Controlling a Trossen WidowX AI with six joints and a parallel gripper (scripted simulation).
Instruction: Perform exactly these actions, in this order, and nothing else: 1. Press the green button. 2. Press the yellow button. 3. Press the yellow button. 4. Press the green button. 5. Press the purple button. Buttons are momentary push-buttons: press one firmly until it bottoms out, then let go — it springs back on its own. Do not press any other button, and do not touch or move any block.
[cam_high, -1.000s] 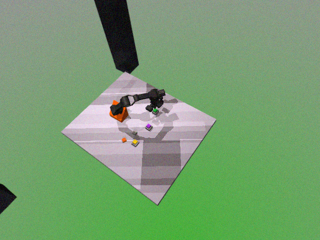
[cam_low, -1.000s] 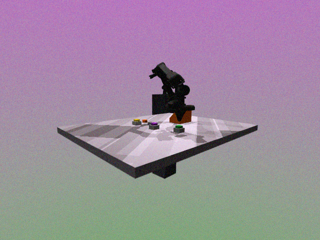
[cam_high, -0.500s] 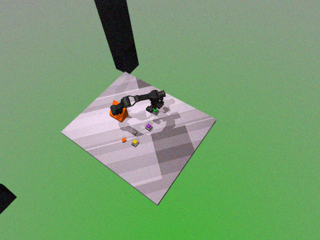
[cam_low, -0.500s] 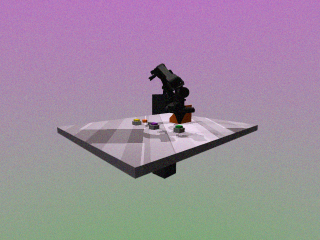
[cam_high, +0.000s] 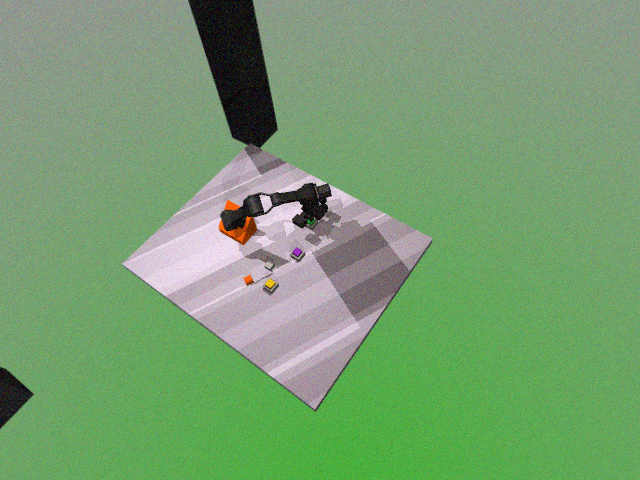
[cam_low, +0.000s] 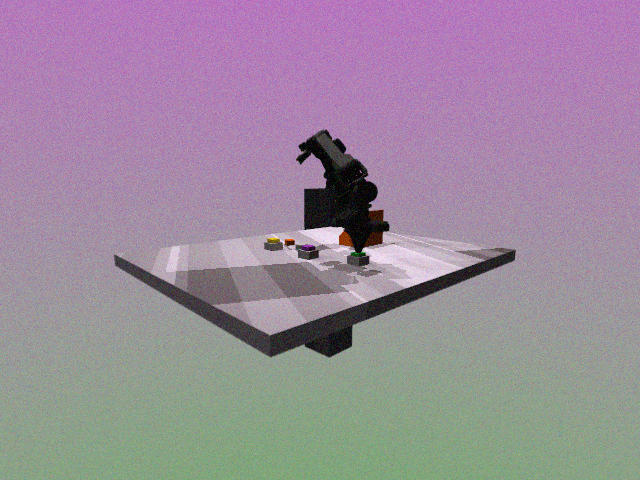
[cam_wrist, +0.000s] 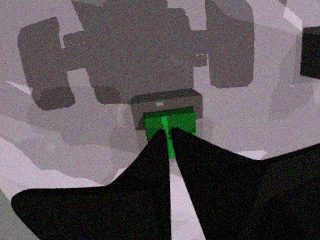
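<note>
The green button is 10 mm below my gripper tip. Round my gripper tip: purple button (170 mm to the right, 40 mm ahead); then yellow button (360 mm to the right, 40 mm ahead); then small orange block (390 mm to the right, 70 mm behind, 30 mm below).
</note>
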